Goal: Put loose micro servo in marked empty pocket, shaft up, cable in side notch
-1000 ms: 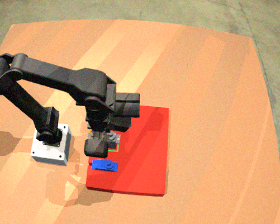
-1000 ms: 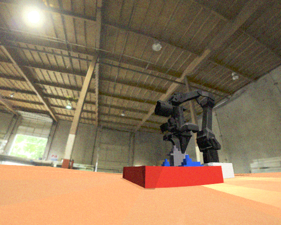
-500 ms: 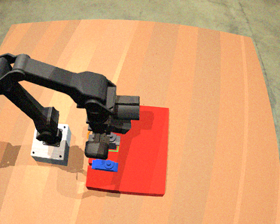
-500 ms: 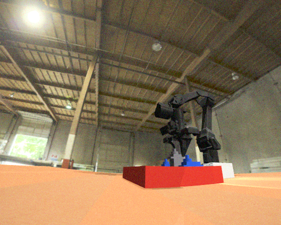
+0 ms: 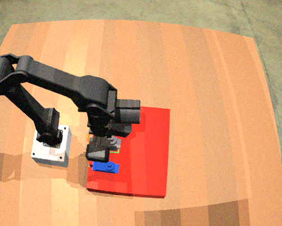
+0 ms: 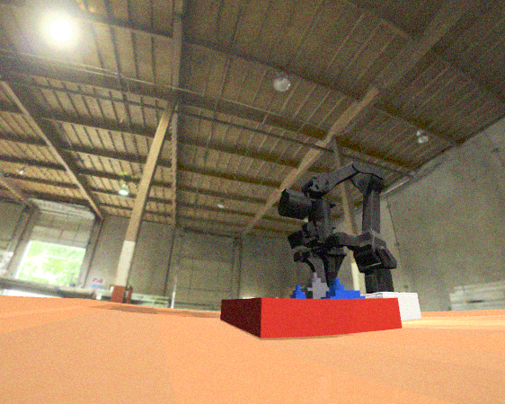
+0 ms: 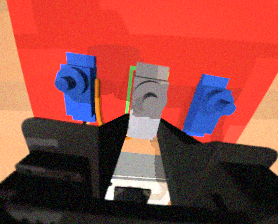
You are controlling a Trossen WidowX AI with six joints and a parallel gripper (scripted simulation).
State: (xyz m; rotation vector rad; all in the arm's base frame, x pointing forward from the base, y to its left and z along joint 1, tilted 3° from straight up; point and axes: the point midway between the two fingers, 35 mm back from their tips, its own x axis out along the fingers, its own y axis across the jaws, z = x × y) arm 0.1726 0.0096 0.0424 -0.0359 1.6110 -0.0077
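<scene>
The red deck lies 120 mm ahead of my gripper tip and 50 mm below it.
</scene>
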